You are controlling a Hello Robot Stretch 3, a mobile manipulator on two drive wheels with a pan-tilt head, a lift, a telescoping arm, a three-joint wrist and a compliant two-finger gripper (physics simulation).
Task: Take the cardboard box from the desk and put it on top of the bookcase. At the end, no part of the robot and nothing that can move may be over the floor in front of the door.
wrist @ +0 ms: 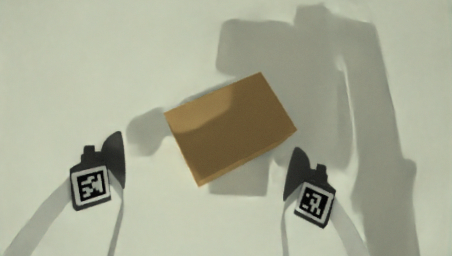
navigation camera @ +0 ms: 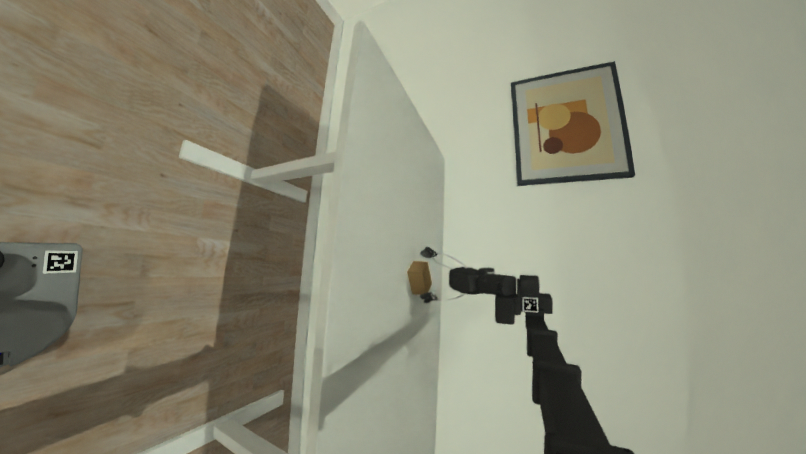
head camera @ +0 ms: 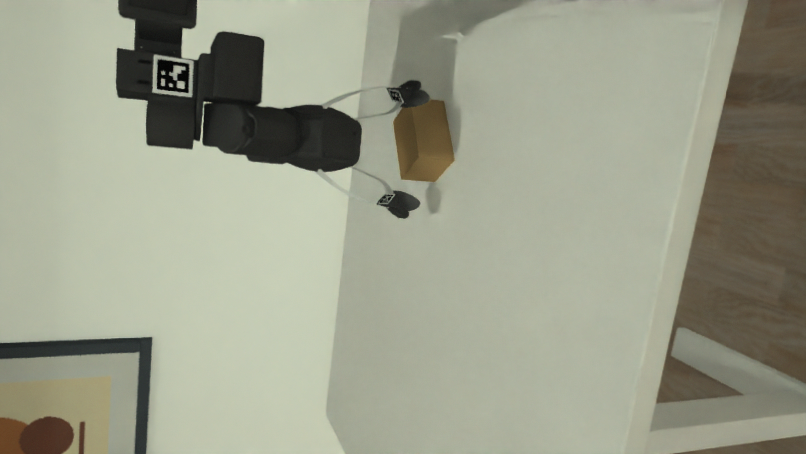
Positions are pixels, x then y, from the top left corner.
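Labels:
The gripper in the wrist view (207, 158). The gripper also in the navigation camera view and in the head camera view. Same spot on the gripper: (navigation camera: 428, 252) and (head camera: 401, 205). A white desk (wrist: 361, 90) and (navigation camera: 419, 320): same spot.

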